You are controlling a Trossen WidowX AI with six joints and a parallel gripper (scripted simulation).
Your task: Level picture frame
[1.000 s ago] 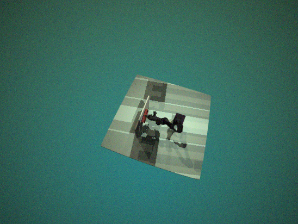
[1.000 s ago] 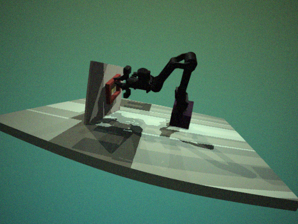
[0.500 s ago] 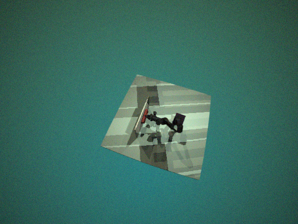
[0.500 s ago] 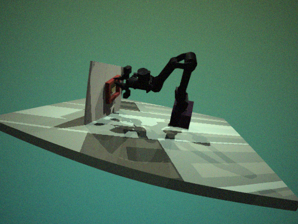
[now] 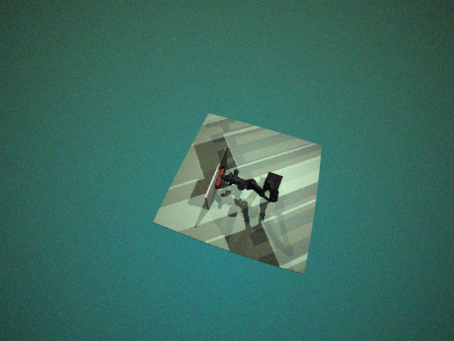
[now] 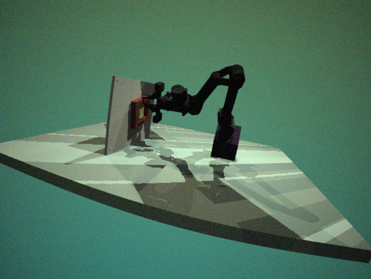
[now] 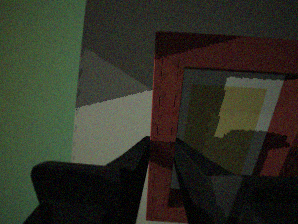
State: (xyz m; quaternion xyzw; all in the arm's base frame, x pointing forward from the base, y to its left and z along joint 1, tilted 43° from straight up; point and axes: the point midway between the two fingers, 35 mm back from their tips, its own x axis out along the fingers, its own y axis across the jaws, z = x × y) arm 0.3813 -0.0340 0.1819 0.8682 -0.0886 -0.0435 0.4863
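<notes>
Now: gripper tip 10 mm short of the red picture frame, 10 mm to the left of it and 50 mm above it. From my gripper tip the other things lie so: grey wall panel (20 mm ahead, 70 mm below).
</notes>
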